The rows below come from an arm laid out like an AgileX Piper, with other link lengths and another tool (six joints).
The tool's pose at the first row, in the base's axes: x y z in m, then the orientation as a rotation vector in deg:
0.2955 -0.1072 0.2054 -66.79 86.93 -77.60
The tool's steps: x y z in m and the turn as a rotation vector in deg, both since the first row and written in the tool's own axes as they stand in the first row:
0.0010 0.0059 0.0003 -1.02 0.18 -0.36
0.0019 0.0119 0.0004 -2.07 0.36 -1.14
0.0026 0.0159 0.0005 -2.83 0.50 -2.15
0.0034 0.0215 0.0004 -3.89 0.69 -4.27
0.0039 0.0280 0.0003 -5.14 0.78 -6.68
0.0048 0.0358 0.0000 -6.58 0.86 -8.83
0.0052 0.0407 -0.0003 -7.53 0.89 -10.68
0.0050 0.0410 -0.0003 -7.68 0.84 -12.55
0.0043 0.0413 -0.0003 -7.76 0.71 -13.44
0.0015 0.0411 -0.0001 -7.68 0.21 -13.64
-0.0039 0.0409 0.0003 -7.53 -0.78 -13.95
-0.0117 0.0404 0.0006 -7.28 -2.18 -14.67
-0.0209 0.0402 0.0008 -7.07 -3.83 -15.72
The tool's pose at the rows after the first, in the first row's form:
0.2947 -0.1082 0.1995 -67.65 87.77 -77.35
0.2938 -0.1090 0.1936 -68.92 88.47 -77.35
0.2931 -0.1096 0.1896 -70.24 88.80 -77.65
0.2921 -0.1103 0.1841 -72.75 88.96 -78.52
0.2910 -0.1107 0.1777 -75.70 89.04 -79.36
0.2894 -0.1113 0.1700 -78.56 89.36 -79.88
0.2883 -0.1116 0.1652 -80.86 89.34 -80.47
0.2884 -0.1114 0.1649 -82.72 88.56 -81.54
0.2885 -0.1107 0.1646 -83.66 88.10 -81.95
0.2895 -0.1081 0.1647 -84.04 87.57 -81.72
0.2914 -0.1030 0.1647 -84.71 86.55 -81.20
0.2939 -0.0956 0.1650 -85.88 84.95 -80.67
0.2967 -0.0868 0.1649 -87.48 83.02 -80.09

